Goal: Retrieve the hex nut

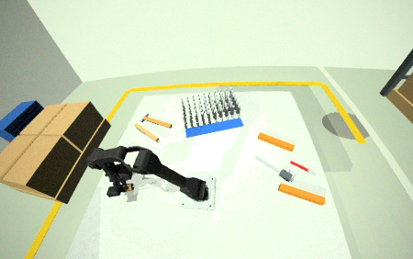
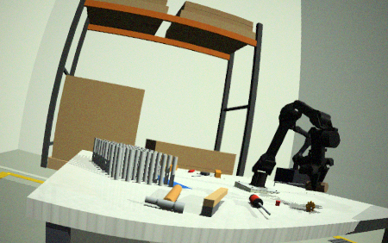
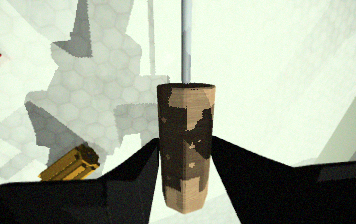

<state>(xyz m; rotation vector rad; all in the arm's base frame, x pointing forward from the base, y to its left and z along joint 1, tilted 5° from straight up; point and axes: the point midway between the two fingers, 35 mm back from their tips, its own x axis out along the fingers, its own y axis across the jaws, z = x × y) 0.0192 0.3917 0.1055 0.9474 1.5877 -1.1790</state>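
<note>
Right now the tool with thin metal rod is 100 mm to the right of my gripper tip, 20 mm ahead of it and 10 mm below it. Also, from my gripper tip: tiny red piece 160 mm ahead, 60 mm below, 30 mm to the right; then red screwdriver 960 mm to the right, 80 mm ahead, 60 mm below; then blue taped strip 470 mm to the right, 440 mm ahead, 70 mm below.
</note>
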